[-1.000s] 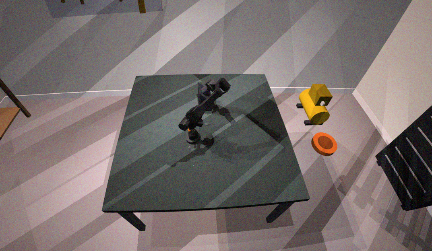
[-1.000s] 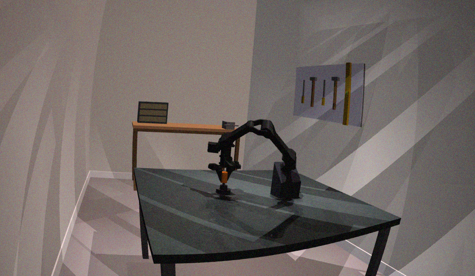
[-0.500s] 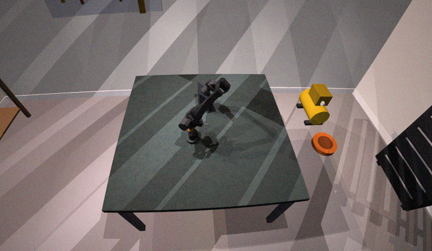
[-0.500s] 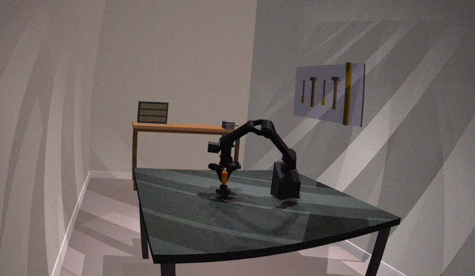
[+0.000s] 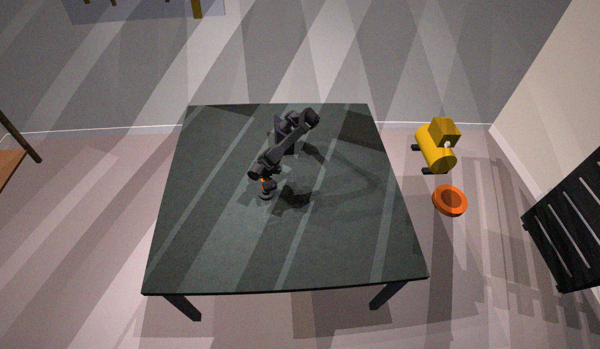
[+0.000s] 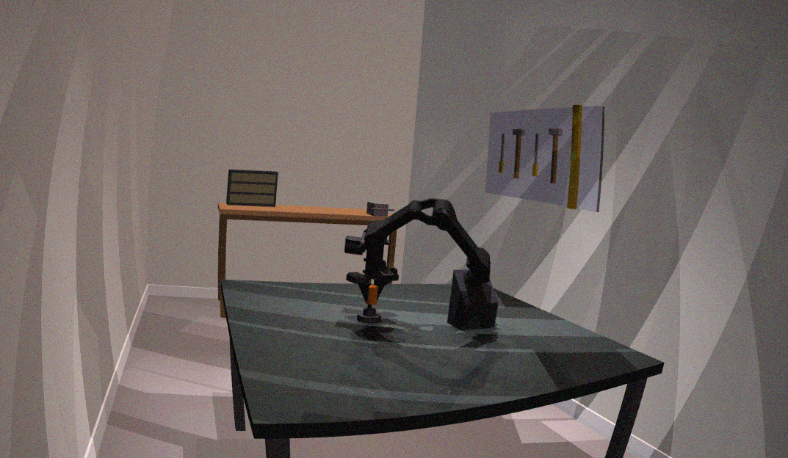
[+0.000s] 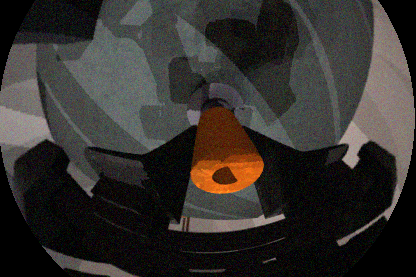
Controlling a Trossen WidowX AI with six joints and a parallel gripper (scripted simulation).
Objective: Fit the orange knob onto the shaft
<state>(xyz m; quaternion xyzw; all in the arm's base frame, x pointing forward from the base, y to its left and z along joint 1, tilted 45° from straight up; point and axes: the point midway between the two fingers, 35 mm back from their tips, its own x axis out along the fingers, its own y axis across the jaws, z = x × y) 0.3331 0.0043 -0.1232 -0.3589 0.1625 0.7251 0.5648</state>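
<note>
The round pedestal is 4 cm below my gripper tip. From my gripper tip the other things lie so: orange knob: 2 cm above.
</note>
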